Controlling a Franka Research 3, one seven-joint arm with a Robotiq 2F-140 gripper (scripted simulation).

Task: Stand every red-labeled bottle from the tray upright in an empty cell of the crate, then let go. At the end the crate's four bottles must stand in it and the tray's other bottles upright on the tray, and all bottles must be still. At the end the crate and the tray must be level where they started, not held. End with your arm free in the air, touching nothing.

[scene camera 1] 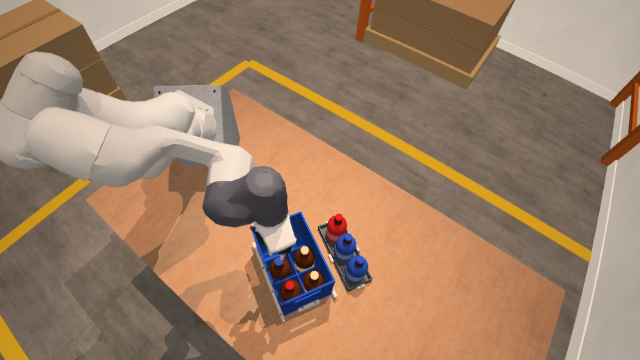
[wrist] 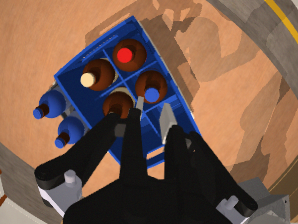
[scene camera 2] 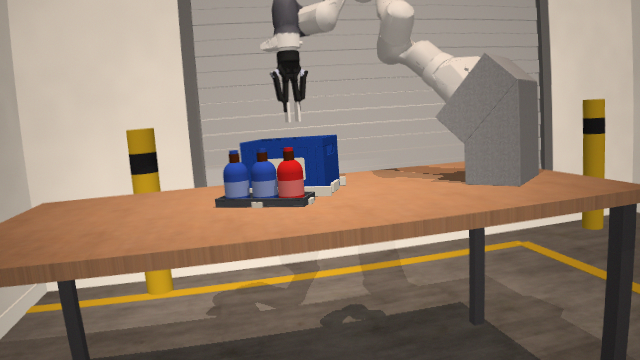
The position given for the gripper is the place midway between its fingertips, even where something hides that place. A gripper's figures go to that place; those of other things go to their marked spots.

The gripper (scene camera 2: 293, 122): 154 cm from the lens. A red-labeled bottle (scene camera 2: 290, 179): 125 cm from the lens. A blue crate (scene camera 2: 318, 157): 138 cm from the lens. A tray (scene camera 2: 221, 202): 134 cm from the lens.
